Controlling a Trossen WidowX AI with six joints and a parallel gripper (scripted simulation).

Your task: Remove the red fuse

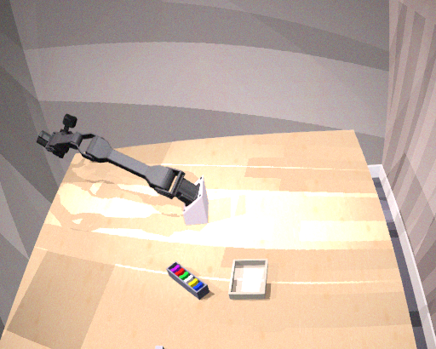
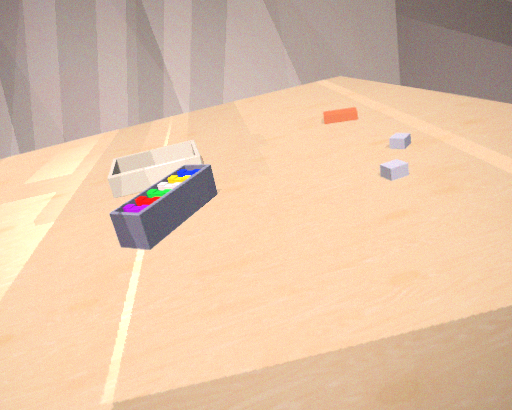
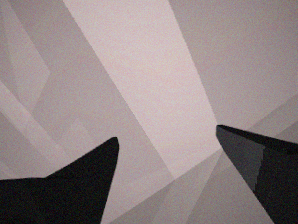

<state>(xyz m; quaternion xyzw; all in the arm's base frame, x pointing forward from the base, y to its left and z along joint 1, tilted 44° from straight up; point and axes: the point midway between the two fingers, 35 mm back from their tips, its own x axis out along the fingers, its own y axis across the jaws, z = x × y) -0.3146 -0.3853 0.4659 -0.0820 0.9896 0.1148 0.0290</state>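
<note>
Now: gripper tip 62 cm short of the red fuse, 60 cm to the right of it and 17 cm above it. Round my gripper tip: white tray: 80 cm to the left, 62 cm ahead, 20 cm below.
</note>
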